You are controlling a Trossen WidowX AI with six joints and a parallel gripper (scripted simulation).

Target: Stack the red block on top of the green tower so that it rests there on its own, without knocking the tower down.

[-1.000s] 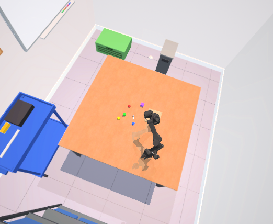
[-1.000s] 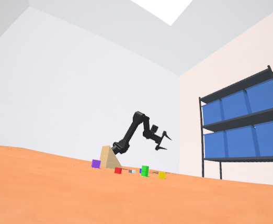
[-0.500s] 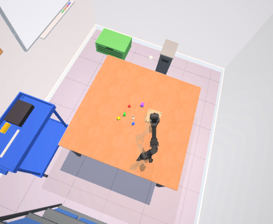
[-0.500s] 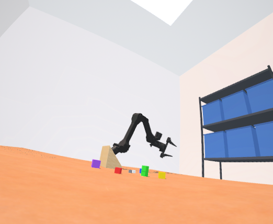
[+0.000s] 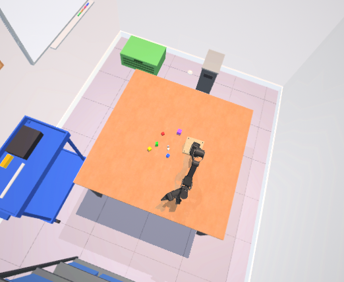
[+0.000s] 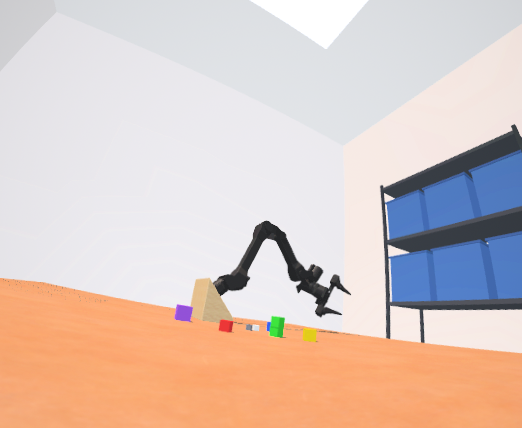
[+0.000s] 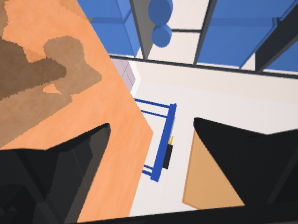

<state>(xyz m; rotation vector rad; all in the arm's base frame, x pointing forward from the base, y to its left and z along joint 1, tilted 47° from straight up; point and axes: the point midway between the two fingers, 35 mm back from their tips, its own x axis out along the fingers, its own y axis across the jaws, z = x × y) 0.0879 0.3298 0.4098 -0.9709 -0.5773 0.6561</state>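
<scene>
Now: gripper tip 21 cm short of the red block, 58 cm to the left of it and 11 cm above it. From my gripper tip the other things lie so: small white block (11 cm ahead, 46 cm to the right, 11 cm below); then yellow block (27 cm ahead, 39 cm to the right, 10 cm below); then blue block (9 cm ahead, 39 cm to the right, 11 cm below).
</scene>
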